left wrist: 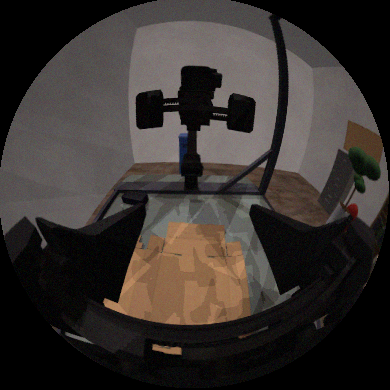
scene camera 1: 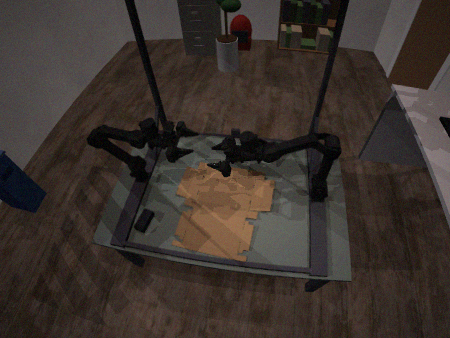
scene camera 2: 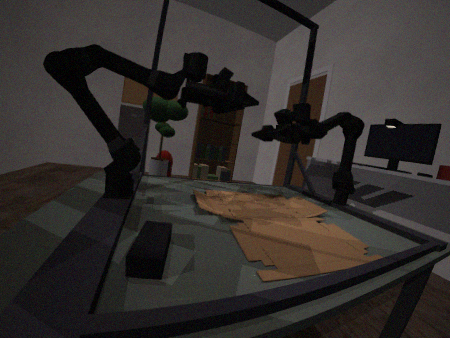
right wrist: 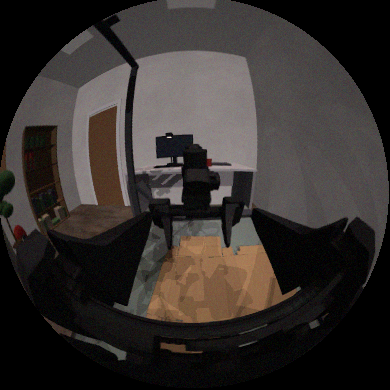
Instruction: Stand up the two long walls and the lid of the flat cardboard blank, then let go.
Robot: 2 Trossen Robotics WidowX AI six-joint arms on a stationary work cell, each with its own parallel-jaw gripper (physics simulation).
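Pixels of known places: left gripper, fingertip midpoint: (left wrist: 199, 209) (scene camera 1: 209, 156) (scene camera 2: 258, 134) (right wrist: 198, 248); right gripper, fingertip midpoint: (left wrist: 199, 97) (scene camera 1: 196, 142) (scene camera 2: 251, 105) (right wrist: 202, 215); left arm's base at its link origin: (scene camera 1: 317, 196) (scene camera 2: 339, 203); right arm's base at its link origin: (left wrist: 190, 185) (scene camera 1: 142, 177) (scene camera 2: 118, 195).
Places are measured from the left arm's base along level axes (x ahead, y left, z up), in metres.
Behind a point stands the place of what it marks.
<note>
The flat cardboard blank (scene camera 1: 220, 212) {x 0.462, y 0.137, z -0.009 m} (scene camera 2: 300, 242) {x 0.496, y 0.244, z -0.013 m} (left wrist: 185, 280) {x 0.516, y 0.015, z -0.017 m} (right wrist: 210, 285) {x 0.463, y 0.042, z -0.017 m} lies spread on the table (scene camera 1: 285, 232) {x 0.151, y 0.197, z -0.019 m} (scene camera 2: 210, 272) {x 0.729, y 0.292, z -0.019 m}; no wall or lid of it stands upright in the scene views. My left gripper (scene camera 1: 212, 156) {x 0.518, y -0.001, z 0.231 m} (scene camera 2: 253, 134) {x 0.518, y -0.001, z 0.231 m} (left wrist: 199, 209) {x 0.518, y -0.001, z 0.231 m} (right wrist: 198, 248) {x 0.518, y -0.001, z 0.231 m} is open and empty, raised above the blank's far part. My right gripper (scene camera 1: 194, 143) {x 0.563, y 0.000, z 0.316 m} (scene camera 2: 257, 102) {x 0.563, y 0.000, z 0.316 m} is open and empty, higher up, near the far left corner of the blank in scene camera 1. The two grippers face each other with a gap between them. Parts of the blank are hidden behind my fingers in the wrist views.
A black block (scene camera 1: 144, 220) {x 0.808, y 0.246, z 0.015 m} (scene camera 2: 150, 250) {x 0.820, y 0.277, z 0.015 m} (left wrist: 135, 198) {x 0.793, y 0.219, z 0.016 m} lies on the table, left of the blank in scene camera 1. Dark rails (scene camera 1: 318, 240) {x 0.002, y 0.231, z 0.001 m} run along the table's sides, with upright posts (scene camera 1: 328, 75) {x 0.028, y -0.340, z 0.463 m} (scene camera 2: 308, 65) {x 0.040, y -0.350, z 0.752 m} at the far corners. A desk with a monitor (scene camera 2: 402, 144) (right wrist: 175, 146) stands beyond.
</note>
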